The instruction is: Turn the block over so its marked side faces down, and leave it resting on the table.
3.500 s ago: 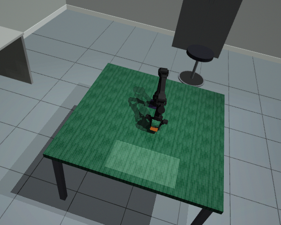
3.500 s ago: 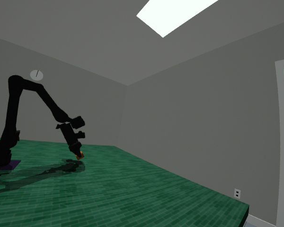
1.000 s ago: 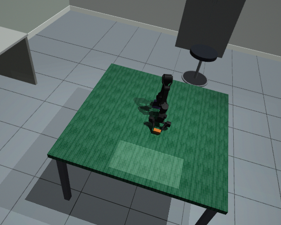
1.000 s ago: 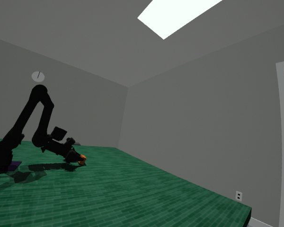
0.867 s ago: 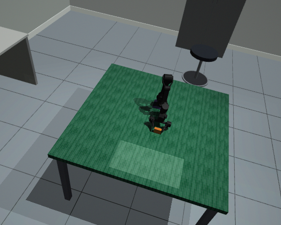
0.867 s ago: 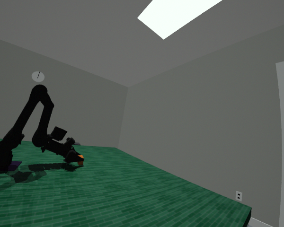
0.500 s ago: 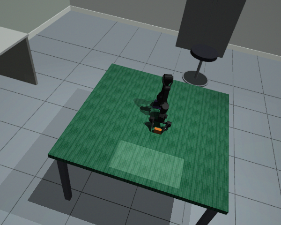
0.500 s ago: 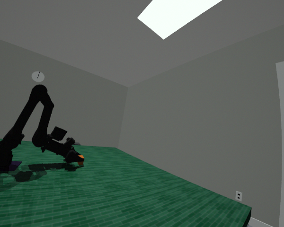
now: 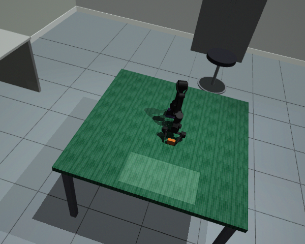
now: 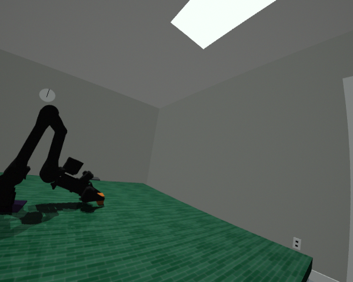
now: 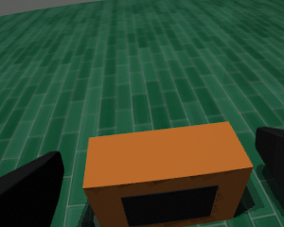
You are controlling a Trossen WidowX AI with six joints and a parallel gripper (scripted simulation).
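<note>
The orange block lies 2 cm behind my gripper tip and 1 cm below it.
</note>
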